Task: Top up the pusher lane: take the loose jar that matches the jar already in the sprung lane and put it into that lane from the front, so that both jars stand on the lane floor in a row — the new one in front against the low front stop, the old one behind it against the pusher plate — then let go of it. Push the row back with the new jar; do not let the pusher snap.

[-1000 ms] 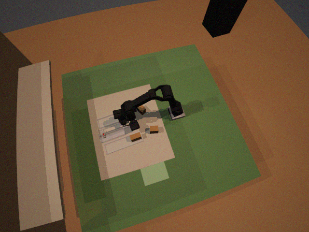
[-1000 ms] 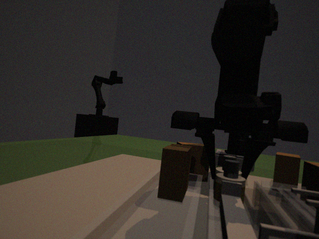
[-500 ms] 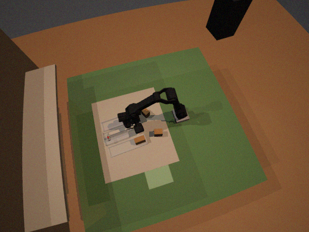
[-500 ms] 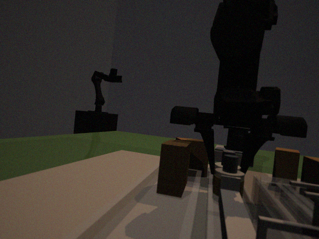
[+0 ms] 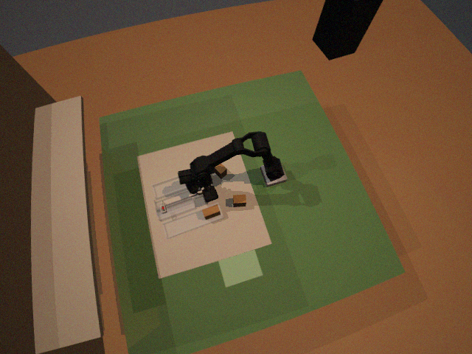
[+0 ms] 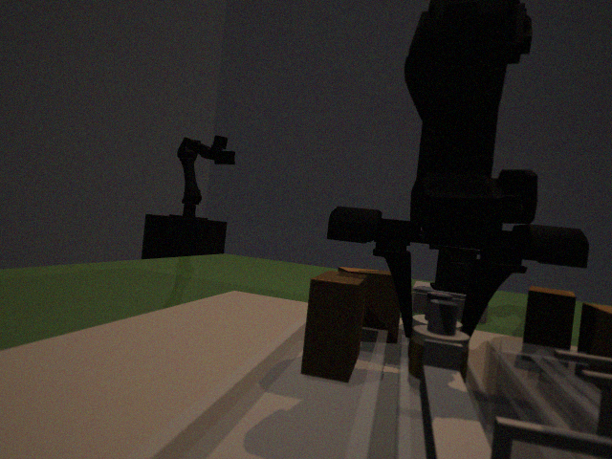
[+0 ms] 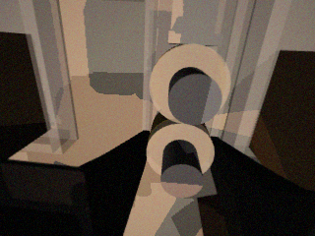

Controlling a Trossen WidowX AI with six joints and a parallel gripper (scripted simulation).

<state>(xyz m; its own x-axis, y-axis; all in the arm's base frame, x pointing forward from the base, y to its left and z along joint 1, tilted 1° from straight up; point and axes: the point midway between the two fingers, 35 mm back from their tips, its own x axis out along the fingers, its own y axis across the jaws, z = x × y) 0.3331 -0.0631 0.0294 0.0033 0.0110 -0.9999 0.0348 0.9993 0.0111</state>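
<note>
The beige board lies 50 mm ahead of my gripper tip, 30 mm below it and 20 mm to the left of it. From my gripper tip the other things lie so: long beige shelf (510 mm ahead, 340 mm above, 30 mm to the right); then red-topped part (230 mm ahead, 40 mm above, 30 mm to the left).
</note>
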